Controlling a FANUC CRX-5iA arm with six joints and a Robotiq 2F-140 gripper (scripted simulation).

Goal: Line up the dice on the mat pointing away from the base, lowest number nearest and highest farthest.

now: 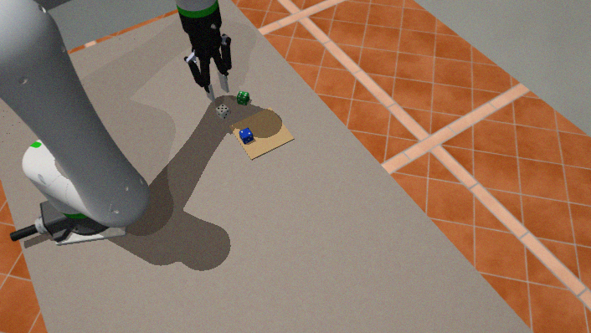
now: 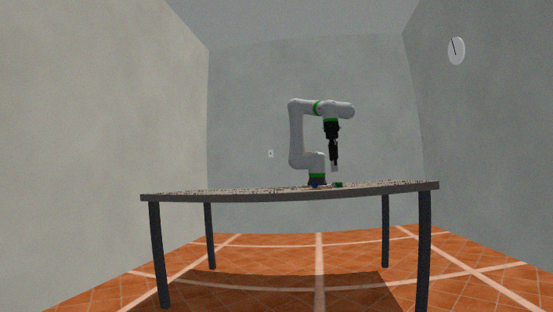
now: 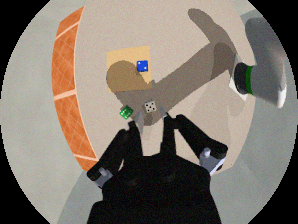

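Right now the white die is 110 mm below my hand. Round my hand: blue die 120 mm to the right, 100 mm below, 30 mm ahead; then green die 110 mm below, 80 mm ahead, 20 mm to the left; then tan mat 120 mm below, 110 mm to the right, 80 mm ahead.
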